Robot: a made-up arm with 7 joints. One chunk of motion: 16 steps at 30 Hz.
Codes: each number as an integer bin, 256 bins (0 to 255) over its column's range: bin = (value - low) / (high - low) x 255, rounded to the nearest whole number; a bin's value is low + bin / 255 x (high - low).
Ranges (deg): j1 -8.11..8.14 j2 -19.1..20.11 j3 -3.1..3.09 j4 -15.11..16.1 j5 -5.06..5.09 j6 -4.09..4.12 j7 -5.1..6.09
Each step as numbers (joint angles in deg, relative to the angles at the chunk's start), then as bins.
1 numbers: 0.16 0.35 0.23 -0.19 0.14 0.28 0.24
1 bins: 130 126 137 122 131 136 122
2 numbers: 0.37 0.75 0.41 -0.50 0.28 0.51 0.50
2 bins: 133 129 145 119 134 143 128
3 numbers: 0.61 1.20 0.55 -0.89 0.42 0.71 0.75
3 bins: 137 132 150 116 138 149 133
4 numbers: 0.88 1.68 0.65 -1.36 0.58 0.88 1.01
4 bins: 141 135 154 112 142 154 139
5 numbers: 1.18 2.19 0.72 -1.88 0.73 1.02 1.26
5 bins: 146 138 157 108 145 159 145
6 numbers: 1.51 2.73 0.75 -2.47 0.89 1.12 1.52
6 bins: 151 142 159 103 149 162 151
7 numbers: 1.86 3.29 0.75 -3.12 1.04 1.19 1.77
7 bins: 156 146 159 98 153 164 157
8 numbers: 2.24 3.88 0.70 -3.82 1.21 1.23 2.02
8 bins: 162 149 157 92 158 165 162
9 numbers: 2.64 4.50 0.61 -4.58 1.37 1.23 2.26
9 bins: 169 153 153 86 162 165 168
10 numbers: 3.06 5.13 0.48 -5.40 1.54 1.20 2.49
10 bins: 175 158 147 79 166 164 173
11 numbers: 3.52 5.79 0.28 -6.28 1.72 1.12 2.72
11 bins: 183 162 139 72 170 162 178
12 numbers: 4.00 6.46 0.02 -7.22 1.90 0.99 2.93
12 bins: 190 166 129 64 175 158 183
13 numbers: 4.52 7.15 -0.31 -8.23 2.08 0.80 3.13
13 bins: 198 171 115 56 179 152 188
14 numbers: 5.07 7.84 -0.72 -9.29 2.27 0.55 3.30
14 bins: 207 175 98 48 184 144 191
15 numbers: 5.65 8.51 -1.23 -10.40 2.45 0.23 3.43
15 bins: 216 180 77 38 189 134 194
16 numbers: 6.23 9.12 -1.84 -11.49 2.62 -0.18 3.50
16 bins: 225 184 52 30 193 121 196
